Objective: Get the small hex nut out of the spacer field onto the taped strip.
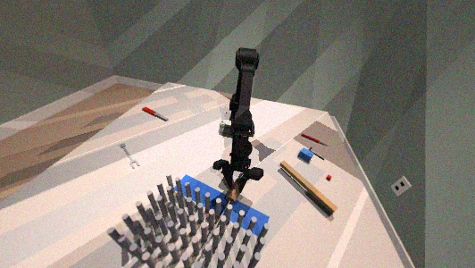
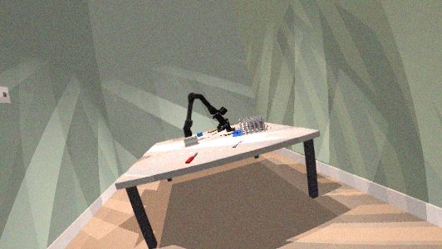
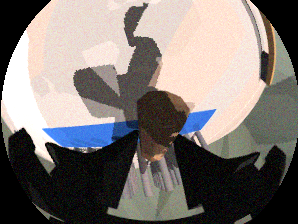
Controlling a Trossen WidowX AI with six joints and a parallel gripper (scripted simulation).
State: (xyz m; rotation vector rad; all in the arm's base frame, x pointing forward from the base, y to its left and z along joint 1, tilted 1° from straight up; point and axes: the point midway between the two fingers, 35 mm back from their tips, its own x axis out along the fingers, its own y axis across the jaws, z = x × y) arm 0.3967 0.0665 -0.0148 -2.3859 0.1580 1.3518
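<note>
The blue taped strip is 50 mm to the right of my gripper tip, 40 mm ahead of it and 30 mm below it. Round my gripper tip: small red cube 410 mm to the left, 180 mm behind, 30 mm below; blue block 320 mm to the left, 290 mm behind, 20 mm below; hook tool 100 mm ahead, 30 mm to the right.
</note>
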